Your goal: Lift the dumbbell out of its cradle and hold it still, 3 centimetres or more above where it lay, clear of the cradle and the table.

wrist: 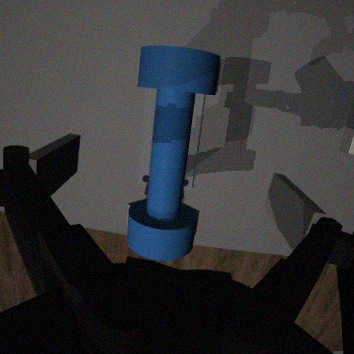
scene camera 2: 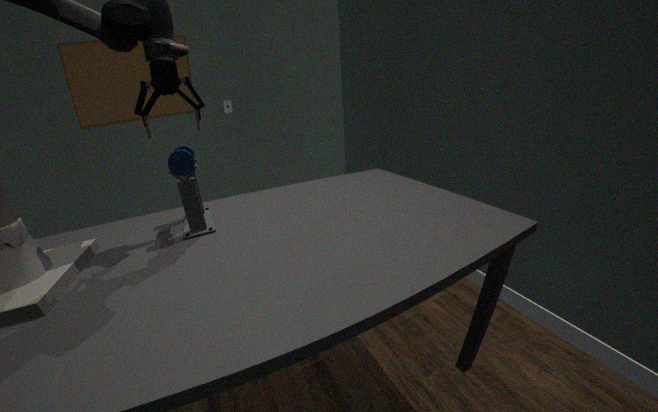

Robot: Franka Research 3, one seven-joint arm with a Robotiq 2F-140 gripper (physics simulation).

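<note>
A blue dumbbell point(scene camera 2: 181, 162) point(wrist: 171, 160) lies level across the top of its cradle. The cradle point(scene camera 2: 192, 205) is a tall grey post on a light base plate, which stands on the table point(scene camera 2: 325, 260) point(wrist: 75, 75). In the wrist view the dumbbell mostly hides the cradle; part of the base plate point(wrist: 198, 110) shows beside the bar. My gripper point(scene camera 2: 174, 132) point(wrist: 175, 171) is open and empty. It points down above the dumbbell, with its fingertips higher than the dumbbell's discs. In the wrist view the bar runs between the two spread fingers, with a gap on each side.
A pale, angular block point(scene camera 2: 55, 280) sits on the table at the left, beside the robot's base. Shadows of the arm and cradle fall across the table. An orange board point(scene camera 2: 100, 90) and a small white wall plate point(scene camera 2: 228, 106) are on the wall behind.
</note>
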